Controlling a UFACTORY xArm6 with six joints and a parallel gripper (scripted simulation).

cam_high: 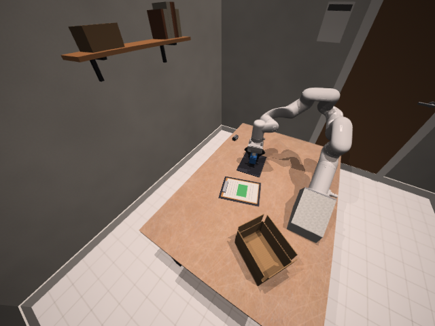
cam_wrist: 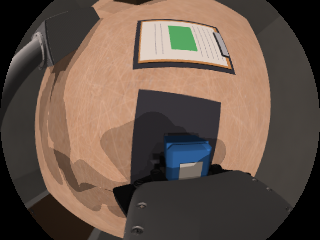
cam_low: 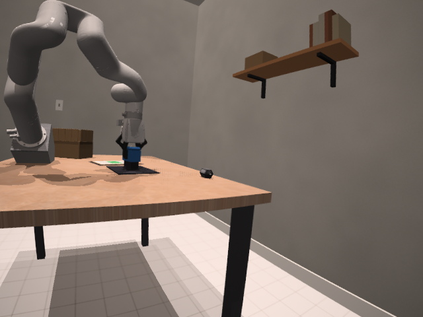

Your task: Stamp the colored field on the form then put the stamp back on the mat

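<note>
My hand is 20 mm above the blue stamp. The rest, counted from my hand: form: 270 mm to the left, 60 mm below; dark object: 250 mm to the right, 230 mm ahead, 50 mm below; dark mat: 70 mm below.
</note>
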